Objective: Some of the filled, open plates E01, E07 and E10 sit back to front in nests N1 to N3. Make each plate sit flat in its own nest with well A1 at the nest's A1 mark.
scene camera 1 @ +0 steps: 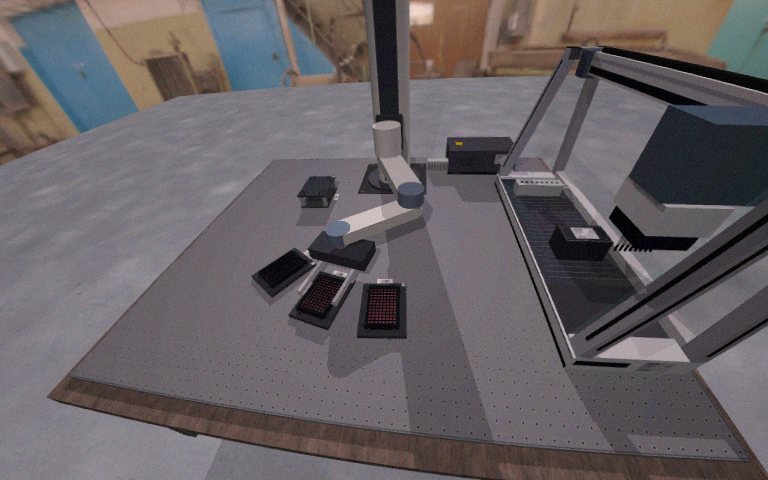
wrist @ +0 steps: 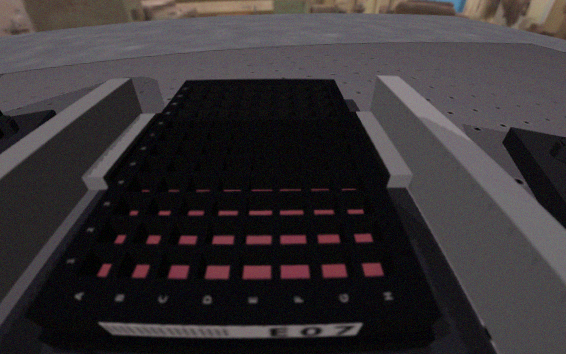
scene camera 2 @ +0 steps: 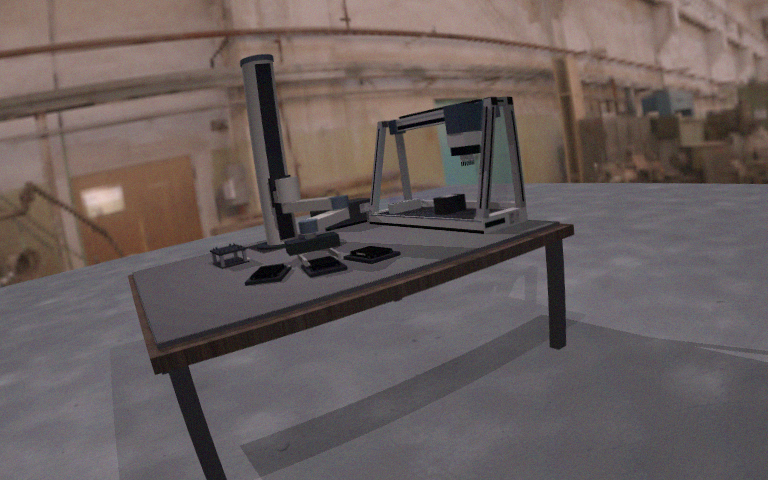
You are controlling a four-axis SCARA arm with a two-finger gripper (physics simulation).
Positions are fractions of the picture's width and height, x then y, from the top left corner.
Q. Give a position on a black plate E07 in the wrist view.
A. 0.45, 0.59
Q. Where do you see a black plate E07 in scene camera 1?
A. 0.41, 0.63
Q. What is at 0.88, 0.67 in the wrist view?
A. The gripper.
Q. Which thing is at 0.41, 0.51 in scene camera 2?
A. The gripper.
